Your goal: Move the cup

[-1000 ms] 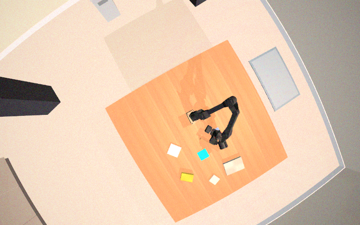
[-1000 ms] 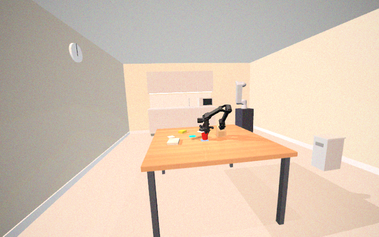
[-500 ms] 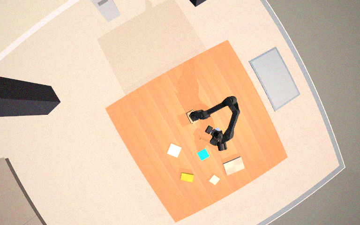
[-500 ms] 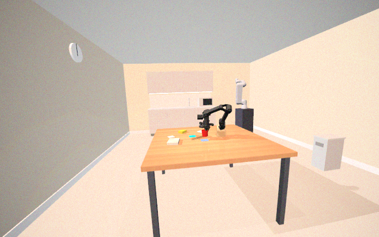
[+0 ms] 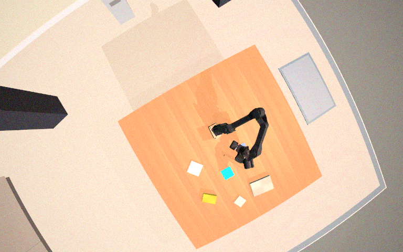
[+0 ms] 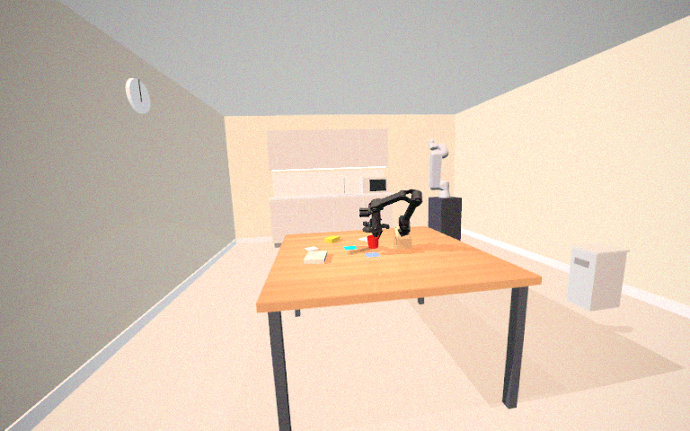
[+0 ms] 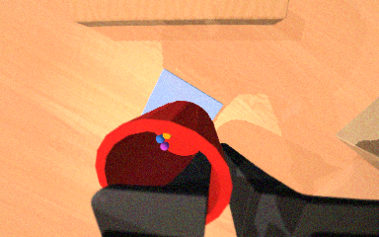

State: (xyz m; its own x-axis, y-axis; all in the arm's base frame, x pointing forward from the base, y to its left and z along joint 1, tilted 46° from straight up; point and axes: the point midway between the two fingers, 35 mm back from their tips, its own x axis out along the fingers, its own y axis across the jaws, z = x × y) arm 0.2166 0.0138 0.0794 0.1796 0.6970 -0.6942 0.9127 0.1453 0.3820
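Now: gripper tip 190 mm to the left of the cyan pad, 120 mm short of it and 90 mm above it. The rest, counted from my gripper tip: long wooden block: 90 mm to the right, 80 mm below, 80 mm ahead; red cup: 30 mm ahead, 10 mm to the left; light blue pad: 90 mm below, 40 mm ahead, 20 mm to the left.
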